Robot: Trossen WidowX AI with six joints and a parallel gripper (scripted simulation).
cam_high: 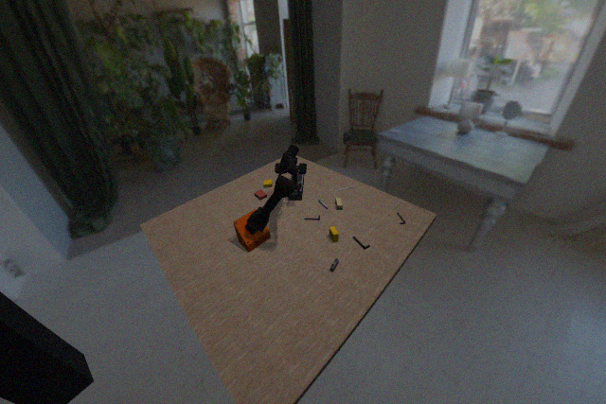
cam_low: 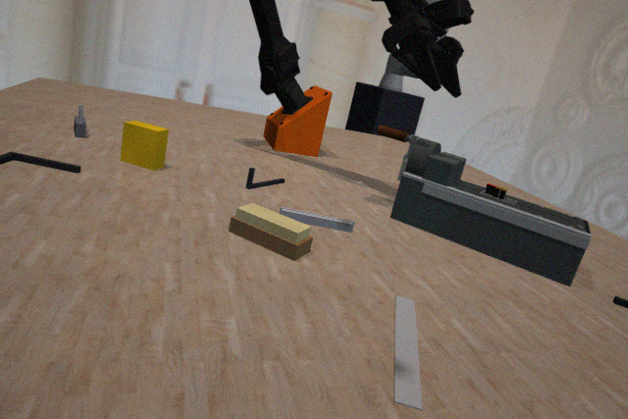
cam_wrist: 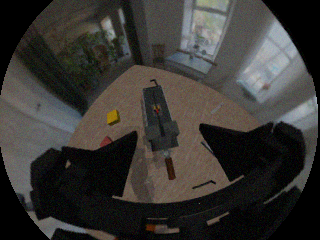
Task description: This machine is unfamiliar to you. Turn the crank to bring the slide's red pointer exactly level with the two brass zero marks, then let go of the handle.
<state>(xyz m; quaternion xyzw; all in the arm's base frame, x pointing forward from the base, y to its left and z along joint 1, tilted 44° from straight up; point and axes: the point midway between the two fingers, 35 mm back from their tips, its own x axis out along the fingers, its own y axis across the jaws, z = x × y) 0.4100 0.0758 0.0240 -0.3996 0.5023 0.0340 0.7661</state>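
The red pointer lies 8 cm ahead of my gripper tip, 6 cm to the left of it and 12 cm below it. From my gripper tip the other things lie so: brown crank handle 6 cm behind, 3 cm to the right, 8 cm below; red block 12 cm behind, 22 cm to the left, 19 cm below; grey bar 4 cm ahead, 19 cm to the right, 20 cm below.
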